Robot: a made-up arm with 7 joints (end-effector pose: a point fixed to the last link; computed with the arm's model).
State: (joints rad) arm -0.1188 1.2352 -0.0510 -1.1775 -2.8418 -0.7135 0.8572
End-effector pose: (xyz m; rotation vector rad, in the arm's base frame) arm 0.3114 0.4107 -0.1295 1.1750 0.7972 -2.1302
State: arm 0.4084 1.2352 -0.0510 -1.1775 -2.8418 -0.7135 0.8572
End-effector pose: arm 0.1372 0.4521 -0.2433 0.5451 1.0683 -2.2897
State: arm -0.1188 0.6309 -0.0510 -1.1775 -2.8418 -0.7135 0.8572
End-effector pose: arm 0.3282 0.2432 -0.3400 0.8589 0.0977 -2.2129
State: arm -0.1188 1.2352 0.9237 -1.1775 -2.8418 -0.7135 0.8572
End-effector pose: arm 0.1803 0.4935 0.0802 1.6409 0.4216 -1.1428
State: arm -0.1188 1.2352 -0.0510 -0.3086 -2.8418 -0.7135 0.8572
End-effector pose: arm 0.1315 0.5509 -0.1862 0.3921 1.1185 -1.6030
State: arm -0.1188 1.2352 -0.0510 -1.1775 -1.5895 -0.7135 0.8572
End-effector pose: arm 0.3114 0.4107 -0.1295 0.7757 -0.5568 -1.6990
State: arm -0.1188 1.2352 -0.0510 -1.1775 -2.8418 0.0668 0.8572
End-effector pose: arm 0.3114 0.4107 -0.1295 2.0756 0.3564 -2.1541
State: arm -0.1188 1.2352 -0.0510 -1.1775 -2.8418 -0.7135 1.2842
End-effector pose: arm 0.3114 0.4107 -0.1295 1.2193 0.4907 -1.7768
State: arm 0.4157 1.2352 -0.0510 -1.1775 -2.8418 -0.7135 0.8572
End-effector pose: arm 0.1344 0.4525 -0.2442 0.5360 1.0717 -2.2910
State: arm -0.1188 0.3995 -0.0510 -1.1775 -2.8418 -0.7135 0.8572
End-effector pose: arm 0.3298 0.1506 -0.3885 0.7259 -0.1613 -2.2000
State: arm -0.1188 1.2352 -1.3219 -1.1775 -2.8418 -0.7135 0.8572
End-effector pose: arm 0.1268 0.3345 -0.3930 0.0641 -1.0322 2.7329
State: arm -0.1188 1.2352 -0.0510 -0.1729 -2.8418 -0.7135 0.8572
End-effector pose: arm 0.0944 0.5573 -0.1900 0.2766 1.1497 -1.5084
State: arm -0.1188 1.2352 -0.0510 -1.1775 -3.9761 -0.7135 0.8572
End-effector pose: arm 0.3114 0.4107 -0.1295 -1.1975 -2.0882 1.8260
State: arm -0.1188 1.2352 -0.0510 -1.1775 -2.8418 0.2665 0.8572
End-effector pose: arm 0.3114 0.4107 -0.1295 2.3040 0.2127 -2.1114
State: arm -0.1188 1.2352 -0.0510 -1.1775 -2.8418 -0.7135 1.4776
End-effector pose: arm 0.3114 0.4107 -0.1295 1.2242 0.3598 -1.6127
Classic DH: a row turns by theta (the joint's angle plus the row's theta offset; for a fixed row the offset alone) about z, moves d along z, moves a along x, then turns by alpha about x. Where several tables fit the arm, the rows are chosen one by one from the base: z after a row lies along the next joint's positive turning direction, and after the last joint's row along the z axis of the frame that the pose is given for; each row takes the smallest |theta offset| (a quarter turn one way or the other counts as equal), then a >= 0, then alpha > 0; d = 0 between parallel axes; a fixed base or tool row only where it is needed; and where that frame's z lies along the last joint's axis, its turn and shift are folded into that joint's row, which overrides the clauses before.
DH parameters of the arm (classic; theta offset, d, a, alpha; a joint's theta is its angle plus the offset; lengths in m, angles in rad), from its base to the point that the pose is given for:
base (fixed): 0 0 0 -1.2217
joint 1: 1.5708 0 0 1.5708
joint 2: 1.2217 0 0 -1.5708
joint 3: -1.5708 -0.3155 0.0354 -1.5708
joint 4: 0 0 -0.0335 1.5708
joint 5: 0 -0.2771 0 -1.5708
joint 6: 0 0 0 1.5708
joint 7: 0 0 0 0

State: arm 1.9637 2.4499 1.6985 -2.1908 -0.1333 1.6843 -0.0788
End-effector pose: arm 0.3202 0.0474 -0.0828 1.6678 -0.4762 -1.1071
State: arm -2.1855 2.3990 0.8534 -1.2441 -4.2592 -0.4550 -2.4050
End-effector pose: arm -0.4299 0.2948 0.0302 -1.0710 0.9335 -1.7436
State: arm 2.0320 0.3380 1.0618 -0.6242 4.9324 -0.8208 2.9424
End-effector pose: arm -0.5398 0.0737 0.2137 1.3125 -0.0091 2.1680
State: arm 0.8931 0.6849 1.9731 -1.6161 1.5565 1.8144 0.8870
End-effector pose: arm -0.2503 0.3753 0.0900 -0.4331 -0.9181 1.8644
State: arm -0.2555 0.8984 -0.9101 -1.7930 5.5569 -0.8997 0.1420
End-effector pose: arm 0.2804 0.0499 -0.3152 -0.5923 -1.8470 -2.2107
